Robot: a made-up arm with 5 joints.
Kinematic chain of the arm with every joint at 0, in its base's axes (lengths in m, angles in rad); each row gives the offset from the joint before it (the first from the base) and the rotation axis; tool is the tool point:
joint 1: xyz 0 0 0.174 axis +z
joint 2: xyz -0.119 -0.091 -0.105 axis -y
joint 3: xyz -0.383 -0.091 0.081 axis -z
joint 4: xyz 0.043 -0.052 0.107 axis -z
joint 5: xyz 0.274 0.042 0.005 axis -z
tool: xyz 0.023 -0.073 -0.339
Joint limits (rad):
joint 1: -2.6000..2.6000
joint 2: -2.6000..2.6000
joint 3: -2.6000..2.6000
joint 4: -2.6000..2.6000
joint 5: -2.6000..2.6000
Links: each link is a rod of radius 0.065 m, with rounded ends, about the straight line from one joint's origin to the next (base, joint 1, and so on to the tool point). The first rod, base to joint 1, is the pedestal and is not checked.
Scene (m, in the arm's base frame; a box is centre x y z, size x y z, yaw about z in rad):
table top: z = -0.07
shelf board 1: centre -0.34 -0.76 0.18 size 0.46 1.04 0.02 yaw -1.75
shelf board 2: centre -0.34 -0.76 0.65 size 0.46 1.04 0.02 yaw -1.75
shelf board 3: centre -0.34 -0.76 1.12 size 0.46 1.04 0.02 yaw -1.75
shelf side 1: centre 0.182 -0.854 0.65 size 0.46 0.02 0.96 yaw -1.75
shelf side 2: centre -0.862 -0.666 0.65 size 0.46 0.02 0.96 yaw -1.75
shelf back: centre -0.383 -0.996 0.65 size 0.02 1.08 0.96 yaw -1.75
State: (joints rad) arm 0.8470 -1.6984 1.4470 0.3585 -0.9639
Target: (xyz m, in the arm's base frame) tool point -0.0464 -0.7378 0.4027
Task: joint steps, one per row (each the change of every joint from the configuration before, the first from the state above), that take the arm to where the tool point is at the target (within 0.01 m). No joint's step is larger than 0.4 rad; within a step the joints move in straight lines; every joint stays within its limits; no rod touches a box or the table.
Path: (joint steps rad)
1: -0.1011 -0.3005 0.1321 -0.1628 0.1556
2: -0.1010 -0.3006 0.1322 -0.1628 0.1555
3: -0.1011 -0.3005 0.1321 -0.1628 0.1556
4: -0.3016 0.1245 0.0416 -0.2981 -0.2887
5: -0.3015 0.1245 0.0416 -0.2981 -0.2886
6: -0.3016 0.1245 0.0415 -0.2982 -0.2887
7: -0.3016 0.1246 0.0416 -0.2981 -0.2887
8: 0.2530 0.2018 -0.1267 0.3305 0.1316
9: 0.2529 0.2018 -0.1266 0.3304 0.1315
10: 0.2530 0.2017 -0.1267 0.3305 0.1316
11: 0.2529 0.2018 -0.1267 0.3305 0.1316
12: 0.2530 0.2018 -0.1266 0.3304 0.1315

